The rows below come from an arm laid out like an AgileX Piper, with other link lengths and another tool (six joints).
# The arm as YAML. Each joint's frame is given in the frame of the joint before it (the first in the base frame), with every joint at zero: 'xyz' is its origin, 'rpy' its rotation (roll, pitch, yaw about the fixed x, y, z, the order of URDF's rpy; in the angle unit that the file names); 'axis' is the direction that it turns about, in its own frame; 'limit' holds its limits. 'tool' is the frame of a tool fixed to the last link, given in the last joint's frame.
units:
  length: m
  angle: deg
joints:
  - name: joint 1
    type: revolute
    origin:
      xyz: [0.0, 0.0, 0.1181]
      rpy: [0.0, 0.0, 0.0]
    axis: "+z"
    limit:
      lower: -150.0
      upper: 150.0
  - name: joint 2
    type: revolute
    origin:
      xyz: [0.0, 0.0, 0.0]
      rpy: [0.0, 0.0, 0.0]
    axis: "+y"
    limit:
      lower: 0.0
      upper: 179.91
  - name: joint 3
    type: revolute
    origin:
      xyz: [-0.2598, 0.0, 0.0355]
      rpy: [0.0, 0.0, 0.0]
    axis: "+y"
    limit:
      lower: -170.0
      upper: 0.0
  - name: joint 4
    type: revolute
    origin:
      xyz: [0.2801, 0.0, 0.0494]
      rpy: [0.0, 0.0, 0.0]
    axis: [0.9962, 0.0, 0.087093]
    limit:
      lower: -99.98
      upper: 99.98
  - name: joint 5
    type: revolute
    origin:
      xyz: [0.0, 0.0, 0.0]
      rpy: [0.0, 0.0, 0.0]
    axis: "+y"
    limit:
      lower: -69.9
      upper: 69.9
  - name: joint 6
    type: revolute
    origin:
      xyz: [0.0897, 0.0, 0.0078]
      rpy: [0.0, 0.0, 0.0]
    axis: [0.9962, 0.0, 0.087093]
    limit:
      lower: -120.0
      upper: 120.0
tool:
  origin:
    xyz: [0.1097, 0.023, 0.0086]
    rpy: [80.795, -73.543, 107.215]
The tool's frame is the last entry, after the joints.
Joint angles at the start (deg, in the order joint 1, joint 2, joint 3, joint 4, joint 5, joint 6):
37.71, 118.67, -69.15, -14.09, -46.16, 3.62
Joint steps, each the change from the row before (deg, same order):
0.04, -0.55, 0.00, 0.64, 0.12, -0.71
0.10, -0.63, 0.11, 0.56, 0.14, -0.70
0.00, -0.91, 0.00, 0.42, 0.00, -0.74
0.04, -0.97, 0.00, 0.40, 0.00, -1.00
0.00, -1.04, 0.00, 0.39, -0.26, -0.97
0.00, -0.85, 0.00, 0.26, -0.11, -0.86
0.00, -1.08, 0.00, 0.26, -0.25, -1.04
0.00, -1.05, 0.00, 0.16, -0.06, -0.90
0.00, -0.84, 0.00, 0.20, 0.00, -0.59
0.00, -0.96, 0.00, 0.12, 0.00, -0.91
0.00, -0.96, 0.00, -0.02, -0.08, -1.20
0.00, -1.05, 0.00, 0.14, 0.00, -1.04
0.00, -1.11, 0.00, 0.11, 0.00, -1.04
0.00, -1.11, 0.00, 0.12, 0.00, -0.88
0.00, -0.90, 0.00, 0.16, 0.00, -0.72
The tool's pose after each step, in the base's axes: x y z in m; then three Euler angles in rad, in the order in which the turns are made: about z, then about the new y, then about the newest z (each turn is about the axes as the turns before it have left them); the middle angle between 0 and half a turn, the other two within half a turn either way. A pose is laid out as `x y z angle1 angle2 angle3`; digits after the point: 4 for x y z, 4 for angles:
0.4152 0.3922 0.1523 0.9675 1.6069 2.7511
0.4151 0.3916 0.1574 0.9615 1.6002 2.7434
0.4154 0.3905 0.1664 0.9557 1.5853 2.7311
0.4153 0.3896 0.1759 0.9507 1.5700 2.7139
0.4151 0.3883 0.1869 0.9459 1.5490 2.6963
0.4147 0.3873 0.1955 0.9423 1.5339 2.6804
0.4139 0.3859 0.2068 0.9389 1.5130 2.6600
0.4129 0.3846 0.2171 0.9364 1.4959 2.6415
0.4122 0.3833 0.2252 0.9337 1.4824 2.6301
0.4110 0.3819 0.2344 0.9315 1.4679 2.6117
0.4095 0.3807 0.2435 0.9308 1.4531 2.5862
0.4080 0.3790 0.2534 0.9283 1.4372 2.5655
0.4062 0.3771 0.2638 0.9263 1.4204 2.5442
0.4043 0.3751 0.2743 0.9243 1.4032 2.5258
0.4027 0.3732 0.2827 0.9221 1.3889 2.5118

